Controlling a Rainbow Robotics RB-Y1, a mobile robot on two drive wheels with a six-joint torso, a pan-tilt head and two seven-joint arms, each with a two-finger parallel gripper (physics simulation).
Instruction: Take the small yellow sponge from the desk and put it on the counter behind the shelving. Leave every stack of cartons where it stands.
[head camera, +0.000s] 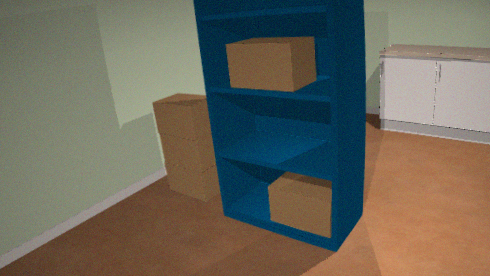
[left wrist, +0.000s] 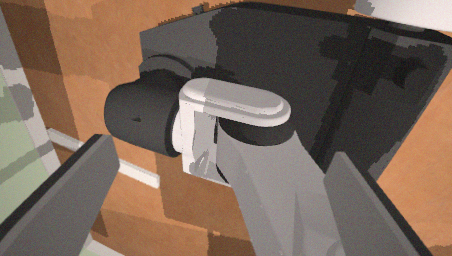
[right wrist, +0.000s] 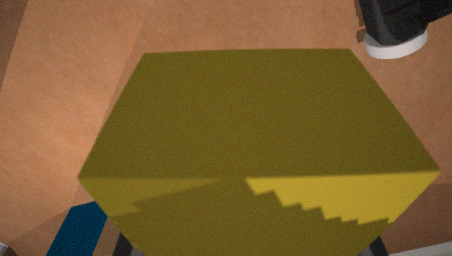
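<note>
Left wrist view: left gripper (left wrist: 222, 158), desk (left wrist: 129, 169). Yellow sponge out of frame in the left wrist view. Visible elsewhere: yellow sponge (right wrist: 302, 144). Head camera view: yellow sponge out of frame.
</note>
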